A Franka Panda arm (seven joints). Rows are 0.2 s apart.
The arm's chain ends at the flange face. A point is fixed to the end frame.
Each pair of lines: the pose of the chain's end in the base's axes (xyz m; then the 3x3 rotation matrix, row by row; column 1 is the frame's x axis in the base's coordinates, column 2 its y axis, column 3 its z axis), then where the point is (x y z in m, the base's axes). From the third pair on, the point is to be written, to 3 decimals.
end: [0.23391 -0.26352 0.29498], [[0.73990 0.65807 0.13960], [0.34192 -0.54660 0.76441], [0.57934 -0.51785 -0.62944]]
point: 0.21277 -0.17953 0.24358
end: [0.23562 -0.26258 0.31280], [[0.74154 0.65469 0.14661], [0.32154 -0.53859 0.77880], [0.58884 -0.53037 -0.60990]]
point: 0.21522 -0.17717 0.26349
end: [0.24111 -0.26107 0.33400], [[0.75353 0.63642 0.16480], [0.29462 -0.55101 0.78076], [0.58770 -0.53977 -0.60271]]
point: 0.223 -0.175 0.286
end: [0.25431 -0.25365 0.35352], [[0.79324 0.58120 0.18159], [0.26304 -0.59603 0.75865], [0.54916 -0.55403 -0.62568]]
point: 0.239 -0.167 0.304
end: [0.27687 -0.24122 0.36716], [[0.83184 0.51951 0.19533], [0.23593 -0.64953 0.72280], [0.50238 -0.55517 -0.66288]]
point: 0.264 -0.156 0.315
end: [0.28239 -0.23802 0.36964], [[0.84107 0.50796 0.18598], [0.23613 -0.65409 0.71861], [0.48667 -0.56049 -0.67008]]
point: 0.269 -0.153 0.317
